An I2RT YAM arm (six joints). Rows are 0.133 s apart.
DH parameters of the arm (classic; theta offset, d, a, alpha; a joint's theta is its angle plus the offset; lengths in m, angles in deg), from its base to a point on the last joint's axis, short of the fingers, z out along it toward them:
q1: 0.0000 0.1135 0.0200 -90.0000
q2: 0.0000 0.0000 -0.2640 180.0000
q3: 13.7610 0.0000 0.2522 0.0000
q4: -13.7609 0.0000 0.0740 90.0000
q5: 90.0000 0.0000 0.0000 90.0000
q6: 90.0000 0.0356 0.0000 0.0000
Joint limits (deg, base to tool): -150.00..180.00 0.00..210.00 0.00..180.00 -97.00..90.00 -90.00..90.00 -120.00..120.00
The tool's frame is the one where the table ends.
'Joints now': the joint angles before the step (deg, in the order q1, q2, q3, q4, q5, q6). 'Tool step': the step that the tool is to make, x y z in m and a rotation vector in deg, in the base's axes. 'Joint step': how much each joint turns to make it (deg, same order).
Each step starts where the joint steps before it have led.
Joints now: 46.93, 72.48, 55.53, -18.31, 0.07, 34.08
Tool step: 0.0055, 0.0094, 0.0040, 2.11, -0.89, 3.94
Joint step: 0.02, 1.93, 1.50, 2.53, -3.68, -1.55
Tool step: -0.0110, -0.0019, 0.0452, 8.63, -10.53, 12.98
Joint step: 0.04, -4.27, 2.50, 5.60, -10.71, -7.55
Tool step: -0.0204, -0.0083, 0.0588, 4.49, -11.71, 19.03
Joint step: -0.05, -2.82, 8.77, -4.80, -16.60, -11.80
